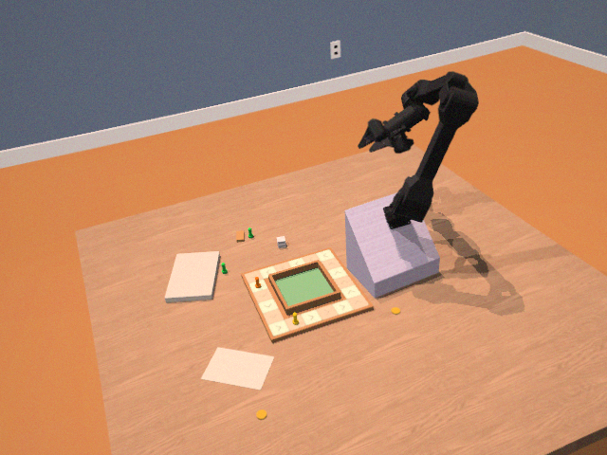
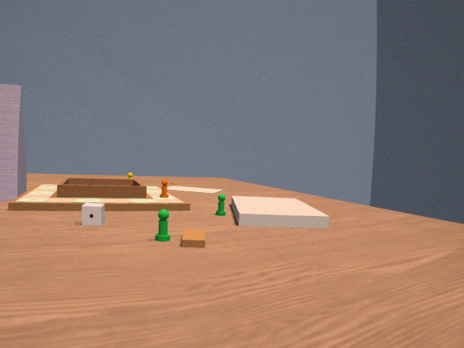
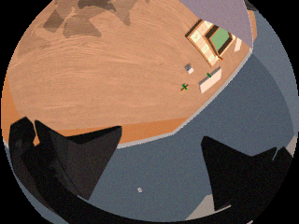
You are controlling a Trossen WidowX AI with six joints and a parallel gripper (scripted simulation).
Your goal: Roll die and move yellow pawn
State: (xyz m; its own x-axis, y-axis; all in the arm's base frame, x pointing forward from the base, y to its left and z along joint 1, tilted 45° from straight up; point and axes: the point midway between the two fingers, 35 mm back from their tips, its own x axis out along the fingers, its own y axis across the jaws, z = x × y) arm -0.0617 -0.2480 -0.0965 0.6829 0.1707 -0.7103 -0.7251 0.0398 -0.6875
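Now: the white die 310 mm ahead of my gripper tip, 20 mm to the left of it and 230 mm below it. The rest, counted from my gripper tip: yellow pawn (410 mm ahead, 370 mm to the left, 210 mm below); small brown block (410 mm ahead, 80 mm to the right, 240 mm below); orange pawn (450 mm ahead, 180 mm to the left, 210 mm below).
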